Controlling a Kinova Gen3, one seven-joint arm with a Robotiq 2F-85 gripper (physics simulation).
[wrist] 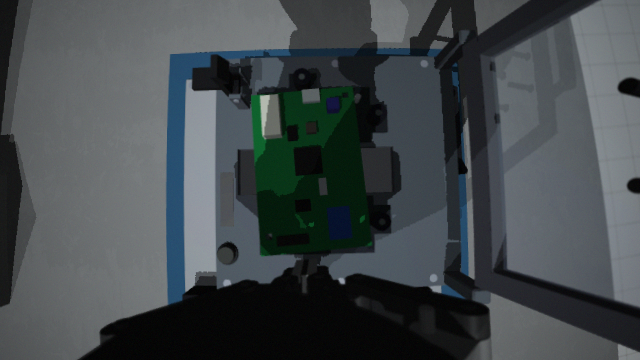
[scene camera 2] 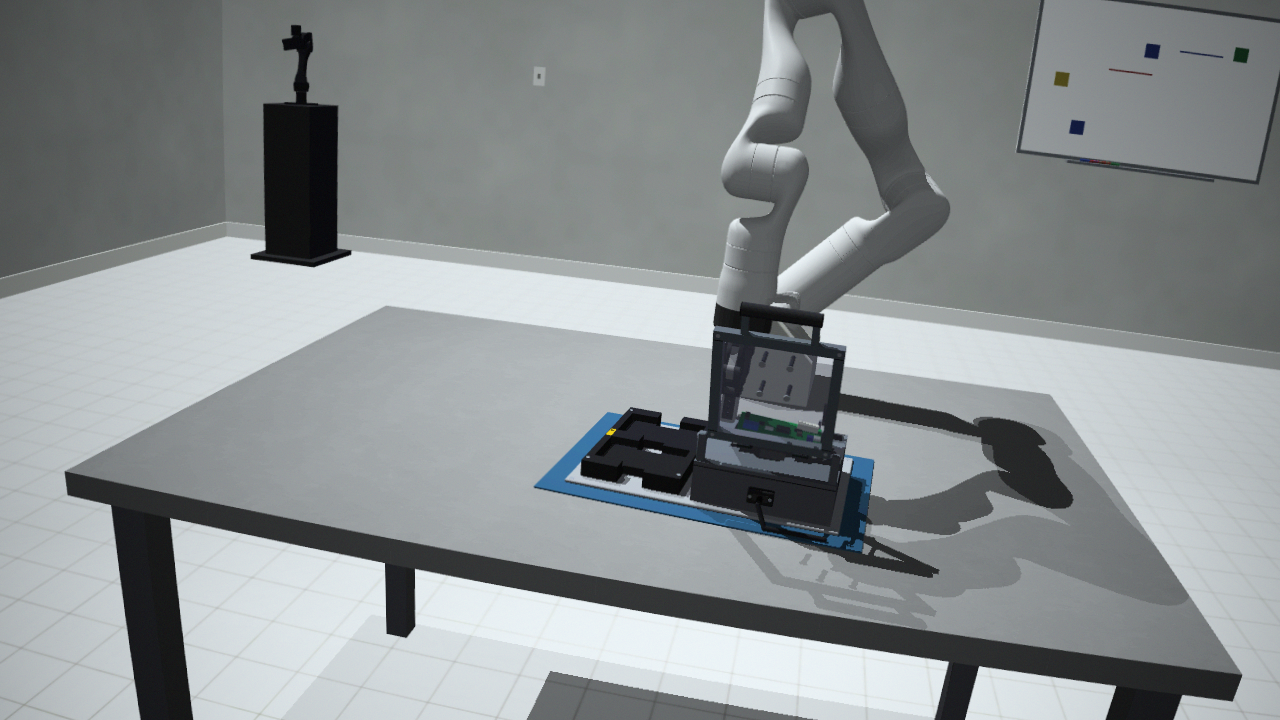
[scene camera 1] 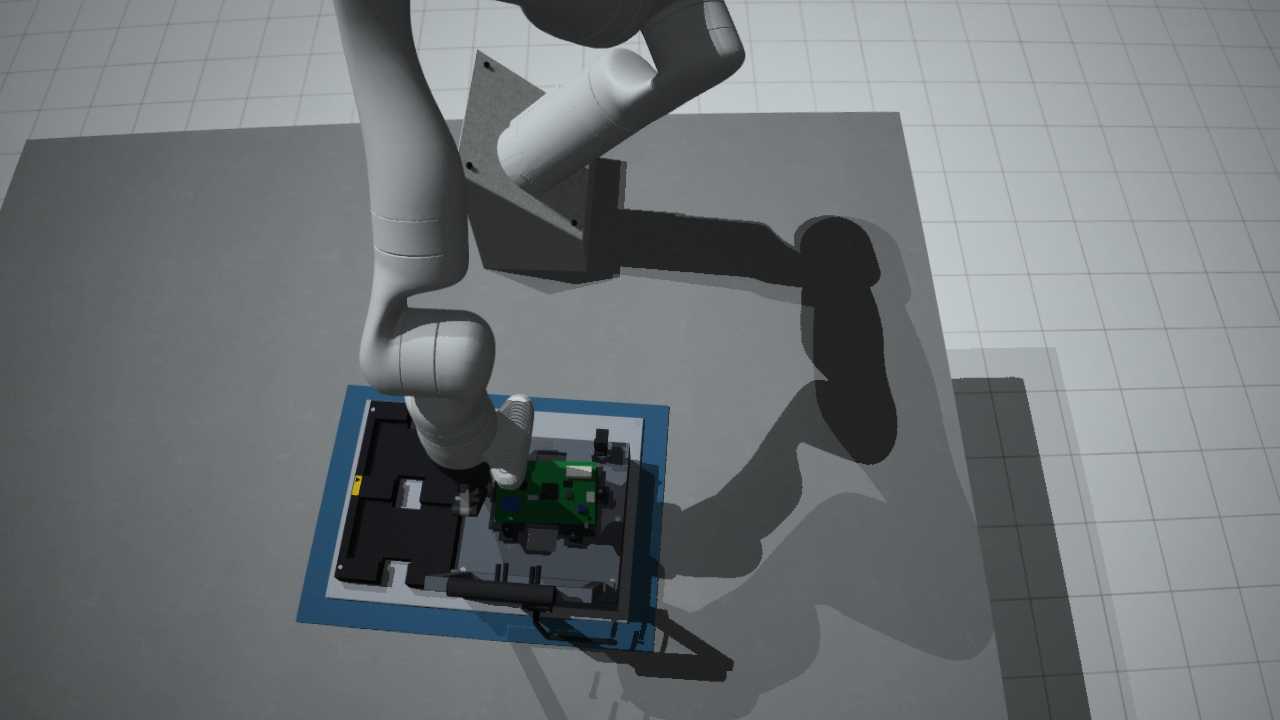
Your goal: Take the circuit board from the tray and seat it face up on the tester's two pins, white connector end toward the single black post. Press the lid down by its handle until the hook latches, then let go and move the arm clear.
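Pixels of known places: gripper, fingertip midpoint: (wrist: 307, 274) (scene camera 2: 727, 420) (scene camera 1: 482, 485); arm's base, origin of the base link: (scene camera 1: 527, 160).
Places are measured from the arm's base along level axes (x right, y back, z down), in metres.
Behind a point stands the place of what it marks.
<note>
The green circuit board (scene camera 1: 547, 495) @(x -0.045, y -0.412, z 0.064 m) (scene camera 2: 776, 427) (wrist: 311, 174) @(x -0.038, y -0.408, z 0.066 m) lies face up on the grey tester (scene camera 1: 483, 547) @(x 0.024, y -0.467, z 0.083 m) (scene camera 2: 760, 483) @(x -0.033, y -0.519, z 0.097 m) (wrist: 411, 178) @(x -0.031, y -0.482, z 0.083 m), slightly skewed. Its white connector (wrist: 271, 116) @(x -0.078, y -0.385, z 0.061 m) is at the end by a black post (wrist: 302, 76) @(x -0.104, y -0.407, z 0.062 m). My gripper (wrist: 307, 274) @(x 0.028, y -0.401, z 0.067 m) is shut and empty, its fingertips just off the board's other short edge. In the scene views the wrist and the lid hide the fingers. The tester's lid (scene camera 2: 776, 357) @(x -0.034, y -0.551, z -0.073 m) (wrist: 481, 178) @(x -0.027, y -0.508, z 0.041 m) stands open and upright, with its black handle (scene camera 1: 499, 587) @(x -0.033, y -0.557, z -0.132 m) (scene camera 2: 779, 315) @(x -0.032, y -0.566, z -0.125 m) on top. The black tray (scene camera 1: 393, 527) @(x 0.140, y -0.436, z 0.125 m) (scene camera 2: 640, 447) @(x 0.144, y -0.391, z 0.130 m) beside the tester holds nothing.
Tester and tray sit on a blue mat (scene camera 1: 326, 537) @(x 0.225, y -0.446, z 0.141 m) (scene camera 2: 563, 475) @(x 0.221, y -0.499, z 0.141 m) (wrist: 175, 178) @(x -0.050, y -0.271, z 0.141 m) on the grey table (scene camera 1: 179, 313) @(x 0.484, y -0.143, z 0.143 m) (scene camera 2: 402, 403) @(x 0.528, y -0.347, z 0.143 m). The arm's mounting block (scene camera 1: 536, 232) @(x -0.011, y -0.072, z 0.053 m) stands at the table's back. A black pedestal (scene camera 2: 299, 179) stands far off on the floor.
</note>
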